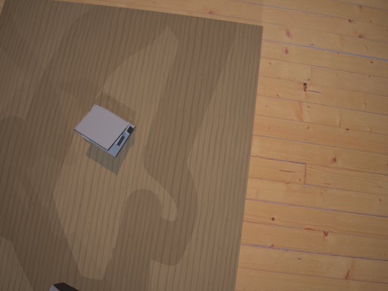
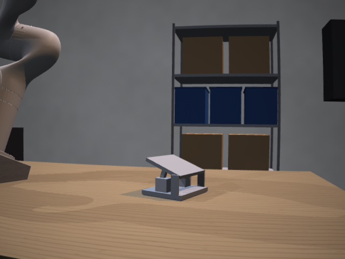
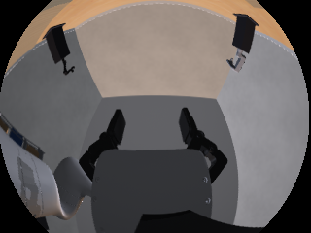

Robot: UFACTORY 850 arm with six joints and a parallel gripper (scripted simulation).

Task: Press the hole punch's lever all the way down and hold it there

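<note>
Now: hand 710 mm short of the flat lever, 250 mm above it and 130 mm to the right of it. From my hand the other things lie so: hole punch: 720 mm ahead, 280 mm below, 130 mm to the left.
</note>
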